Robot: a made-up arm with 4 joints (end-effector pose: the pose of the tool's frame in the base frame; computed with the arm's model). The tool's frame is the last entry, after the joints. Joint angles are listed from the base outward.
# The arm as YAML. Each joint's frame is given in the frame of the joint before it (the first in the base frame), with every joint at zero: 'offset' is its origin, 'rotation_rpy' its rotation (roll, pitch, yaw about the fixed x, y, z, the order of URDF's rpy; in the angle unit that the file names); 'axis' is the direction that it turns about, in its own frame. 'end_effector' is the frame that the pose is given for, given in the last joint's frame.
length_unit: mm
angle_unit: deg
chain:
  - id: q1
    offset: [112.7, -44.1, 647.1]
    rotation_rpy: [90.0, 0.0, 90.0]
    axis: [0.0, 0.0, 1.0]
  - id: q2
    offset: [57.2, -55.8, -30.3]
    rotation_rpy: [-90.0, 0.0, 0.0]
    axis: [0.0, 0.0, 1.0]
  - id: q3
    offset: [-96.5, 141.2, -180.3]
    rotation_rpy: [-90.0, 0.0, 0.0]
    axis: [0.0, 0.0, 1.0]
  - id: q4
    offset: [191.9, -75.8, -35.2]
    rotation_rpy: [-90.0, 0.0, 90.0]
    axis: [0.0, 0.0, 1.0]
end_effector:
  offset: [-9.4, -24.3, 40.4]
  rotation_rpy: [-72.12, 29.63, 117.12]
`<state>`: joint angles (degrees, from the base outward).
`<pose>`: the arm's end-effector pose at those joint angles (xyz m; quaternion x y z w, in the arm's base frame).
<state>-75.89 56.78 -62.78 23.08</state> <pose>0.0886 -0.1347 0.7322 0.1288 0.1038 0.4278 0.8886</pose>
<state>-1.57 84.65 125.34 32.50</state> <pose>0.1961 -0.1406 0.2490 0.5944 0.4535 -0.6603 0.0712</pose>
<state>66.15 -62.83 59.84 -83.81</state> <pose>0.0966 0.3164 0.6802 0.4392 0.7310 -0.1600 0.4972</pose>
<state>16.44 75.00 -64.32 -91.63</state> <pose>0.1743 -0.0922 0.5742 0.2931 0.5997 0.7328 0.1322</pose>
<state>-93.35 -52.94 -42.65 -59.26</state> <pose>-0.0271 -0.1094 0.5379 -0.2068 -0.0887 -0.0161 0.9742</pose>
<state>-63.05 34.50 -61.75 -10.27</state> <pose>0.0354 -0.1435 0.7096 0.1816 0.1720 0.3620 0.8980</pose>
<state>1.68 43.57 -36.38 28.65</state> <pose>-0.0011 -0.0878 0.5578 0.4523 -0.3495 0.4370 0.6944</pose>
